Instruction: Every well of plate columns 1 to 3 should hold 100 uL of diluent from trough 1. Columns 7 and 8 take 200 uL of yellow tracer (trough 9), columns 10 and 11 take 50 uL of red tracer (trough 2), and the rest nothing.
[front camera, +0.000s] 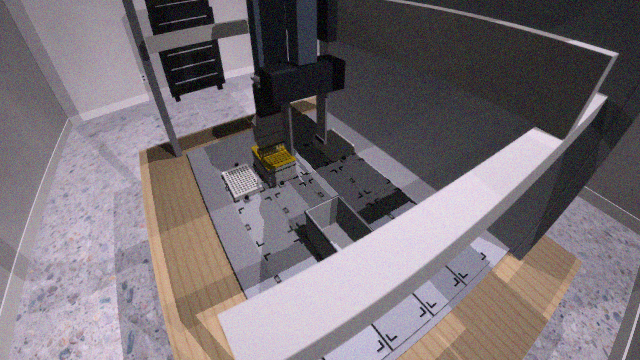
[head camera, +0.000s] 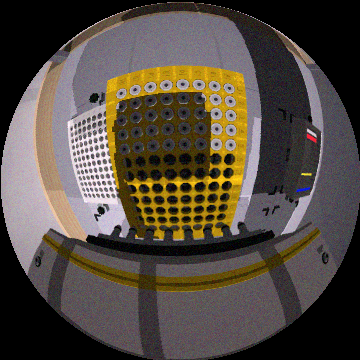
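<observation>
The pipetting head (front camera: 269, 125) hangs low at the yellow tip rack (front camera: 282, 159) (head camera: 240, 195). Its row of channel ends (head camera: 187, 233) shows at the rack's near edge in the head view; whether they carry tips cannot be told. Several far rows of the rack hold tips; the nearer rows are dark, empty holes. The white well plate (front camera: 242, 181) (head camera: 93, 155) lies left of the rack; its well contents cannot be made out. The dark trough block (front camera: 336, 145) (head camera: 301, 165) stands right, with white, red, yellow and blue strips. The parked plate gripper (front camera: 306, 145) has its two fingers apart, nothing between them.
A grey open-topped bin (front camera: 324, 215) stands nearer the front. A broad white beam (front camera: 390, 220) crosses the front view and hides part of the bin and deck. A wooden border (front camera: 187, 230) surrounds the deck. A dark drawer cabinet (front camera: 192, 65) stands behind.
</observation>
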